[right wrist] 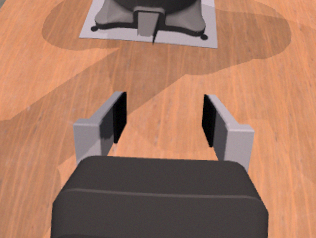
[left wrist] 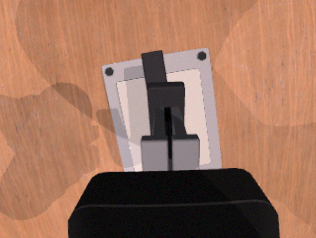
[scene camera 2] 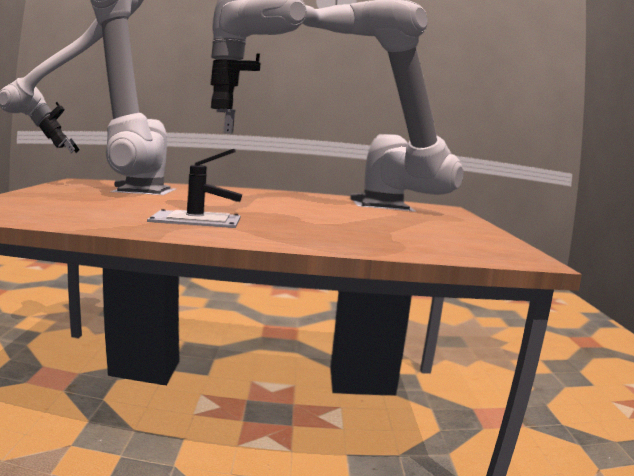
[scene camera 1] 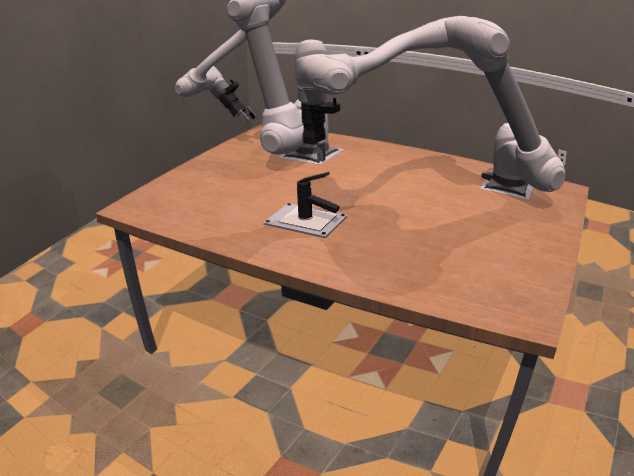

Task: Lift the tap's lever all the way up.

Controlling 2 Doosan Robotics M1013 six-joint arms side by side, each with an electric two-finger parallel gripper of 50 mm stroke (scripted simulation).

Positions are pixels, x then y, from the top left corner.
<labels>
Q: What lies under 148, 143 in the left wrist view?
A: My left gripper.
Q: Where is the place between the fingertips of my left gripper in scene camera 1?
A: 321, 160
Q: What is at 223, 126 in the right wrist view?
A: My right gripper.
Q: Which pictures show my left gripper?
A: The left wrist view, scene camera 2 and scene camera 1 only.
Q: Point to a lever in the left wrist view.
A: At 159, 94
</labels>
